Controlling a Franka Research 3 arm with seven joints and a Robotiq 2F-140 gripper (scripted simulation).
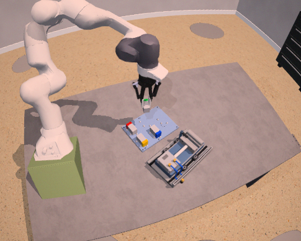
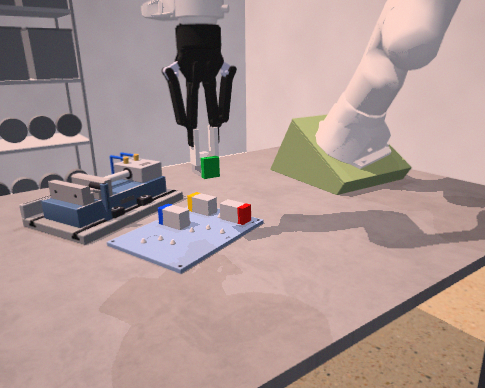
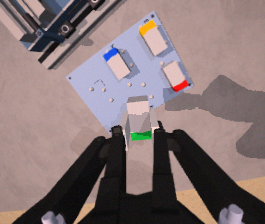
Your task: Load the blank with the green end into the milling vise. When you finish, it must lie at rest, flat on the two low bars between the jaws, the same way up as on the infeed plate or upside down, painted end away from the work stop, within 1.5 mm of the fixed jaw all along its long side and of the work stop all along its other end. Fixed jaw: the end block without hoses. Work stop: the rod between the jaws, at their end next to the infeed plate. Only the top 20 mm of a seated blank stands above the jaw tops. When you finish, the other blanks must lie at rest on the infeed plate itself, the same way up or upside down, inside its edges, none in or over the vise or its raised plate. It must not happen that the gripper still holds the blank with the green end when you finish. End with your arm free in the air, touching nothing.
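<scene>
Right now the green-ended blank is 40 mm below my hand. Also, from my hand: red-ended blank: 80 mm behind, 40 mm to the right, 160 mm below; then blue-ended blank: 30 mm ahead, 80 mm to the right, 160 mm below; then light blue infeed plate: 20 mm ahead, 40 mm to the right, 180 mm below.
</scene>
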